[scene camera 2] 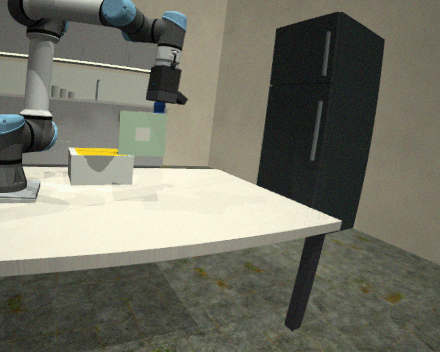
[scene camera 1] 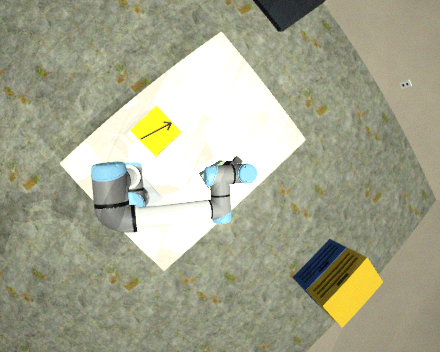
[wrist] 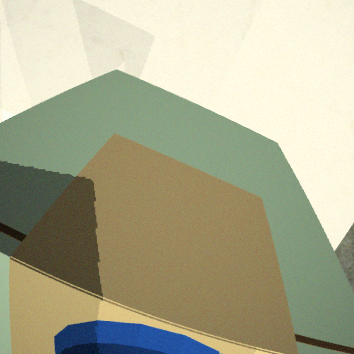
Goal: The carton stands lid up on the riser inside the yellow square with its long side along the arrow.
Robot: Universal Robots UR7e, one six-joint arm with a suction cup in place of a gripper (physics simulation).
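Note:
The carton [scene camera 2: 142, 134] [wrist: 218, 147] is pale green with a white square on its side and a tan panel on top. It hangs in the air above the table, upright, under my suction cup [scene camera 2: 159, 107] [wrist: 133, 338], which sits on the tan top face. In the overhead view only a green sliver of the carton [scene camera 1: 219, 163] shows beside the wrist. The grey riser [scene camera 2: 114, 172] stands on the table to the left. Its top carries the yellow square [scene camera 1: 159, 142] [scene camera 2: 93, 151] with a black arrow [scene camera 1: 156, 130]. Nothing stands on the riser.
The white table [scene camera 1: 239, 105] [scene camera 2: 201, 216] carries the arm's base [scene camera 1: 110, 195] near its left end. A black fridge [scene camera 2: 323, 105] [scene camera 1: 288, 10] stands beyond the table's far corner. A blue and yellow box [scene camera 1: 337, 281] lies on the floor.

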